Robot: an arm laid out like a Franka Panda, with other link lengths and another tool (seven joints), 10 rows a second.
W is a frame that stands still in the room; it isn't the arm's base.
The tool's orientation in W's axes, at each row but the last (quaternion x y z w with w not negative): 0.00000, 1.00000, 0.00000, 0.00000; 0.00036, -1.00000, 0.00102, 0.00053; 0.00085, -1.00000, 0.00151, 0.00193; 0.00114, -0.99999, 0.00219, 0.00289; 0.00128, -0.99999, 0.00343, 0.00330; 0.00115, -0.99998, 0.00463, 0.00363
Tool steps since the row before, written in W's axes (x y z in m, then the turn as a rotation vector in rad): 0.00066, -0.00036, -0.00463, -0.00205, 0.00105, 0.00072; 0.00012, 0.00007, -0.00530, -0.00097, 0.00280, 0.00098; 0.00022, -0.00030, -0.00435, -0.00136, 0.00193, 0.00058; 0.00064, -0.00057, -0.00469, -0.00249, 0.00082, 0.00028; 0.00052, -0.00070, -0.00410, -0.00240, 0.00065, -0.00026; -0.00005, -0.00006, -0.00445, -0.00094, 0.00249, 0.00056
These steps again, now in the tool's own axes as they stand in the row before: -0.00066, -0.00036, 0.00463, 0.00205, 0.00105, -0.00072; -0.00013, 0.00008, 0.00530, 0.00097, 0.00280, -0.00098; -0.00024, -0.00029, 0.00435, 0.00136, 0.00193, -0.00058; -0.00067, -0.00055, 0.00469, 0.00249, 0.00082, -0.00027; -0.00055, -0.00067, 0.00410, 0.00240, 0.00066, 0.00027; 0.00002, -0.00002, 0.00445, 0.00094, 0.00249, -0.00058
